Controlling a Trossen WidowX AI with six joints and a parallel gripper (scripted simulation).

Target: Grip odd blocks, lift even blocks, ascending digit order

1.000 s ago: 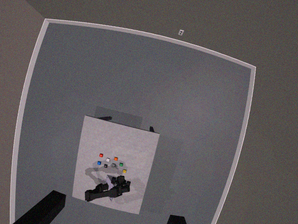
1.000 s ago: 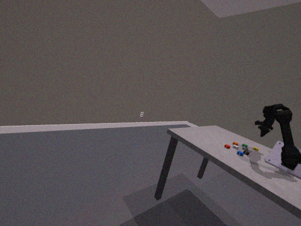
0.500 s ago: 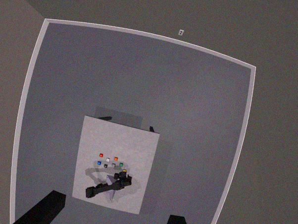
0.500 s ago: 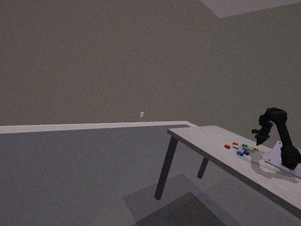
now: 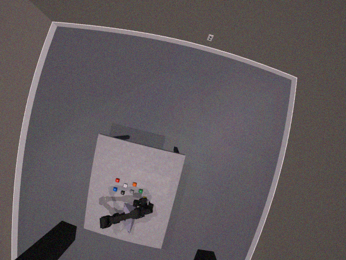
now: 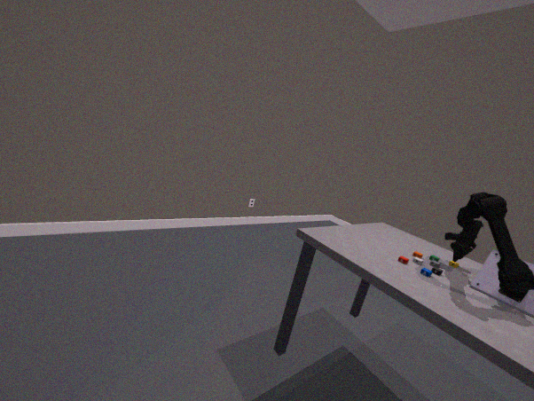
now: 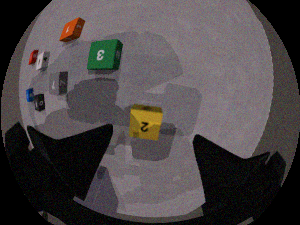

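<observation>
Now: the yellow block 2 cm below my gripper tip and 1 cm to the left of it. From my gripper tip the other things lie so: dark block 24 cm to the left, 2 cm below; green block 7 cm to the left, 7 cm ahead, 2 cm below; orange block 14 cm to the left, 12 cm ahead, 2 cm below.
</observation>
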